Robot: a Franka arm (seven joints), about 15 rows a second.
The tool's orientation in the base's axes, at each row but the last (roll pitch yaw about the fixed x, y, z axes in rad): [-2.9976, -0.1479, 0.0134]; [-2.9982, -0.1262, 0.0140]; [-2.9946, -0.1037, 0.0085]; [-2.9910, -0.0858, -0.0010]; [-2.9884, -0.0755, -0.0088]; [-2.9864, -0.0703, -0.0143]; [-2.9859, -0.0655, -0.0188]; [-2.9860, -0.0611, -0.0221]
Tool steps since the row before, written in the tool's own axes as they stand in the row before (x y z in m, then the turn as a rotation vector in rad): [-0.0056, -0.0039, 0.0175, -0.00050, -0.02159, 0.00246]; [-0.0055, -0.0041, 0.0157, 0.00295, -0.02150, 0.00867]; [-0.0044, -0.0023, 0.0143, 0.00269, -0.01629, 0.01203]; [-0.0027, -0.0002, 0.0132, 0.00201, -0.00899, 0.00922]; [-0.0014, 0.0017, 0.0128, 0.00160, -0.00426, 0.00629]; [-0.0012, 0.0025, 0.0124, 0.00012, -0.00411, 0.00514]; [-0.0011, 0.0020, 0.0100, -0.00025, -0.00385, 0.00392]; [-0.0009, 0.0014, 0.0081, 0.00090, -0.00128, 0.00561]
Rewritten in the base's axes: [-0.0032, 0.0063, -0.0174, -0.00088, 0.02171, 0.00058]; [-0.0037, 0.0063, -0.0155, 0.00330, 0.02257, -0.00509]; [-0.0030, 0.0043, -0.0142, 0.00351, 0.01791, -0.00918]; [-0.0016, 0.0022, -0.0132, 0.00268, 0.01027, -0.00757]; [-0.0004, 0.0003, -0.0130, 0.00206, 0.00515, -0.00543]; [-0.0003, -0.0005, -0.0127, 0.00050, 0.00485, -0.00442]; [-0.0004, -0.0004, -0.0102, 0.00005, 0.00441, -0.00328]; [-0.0004, -0.0001, -0.0083, 0.00127, 0.00211, -0.00528]
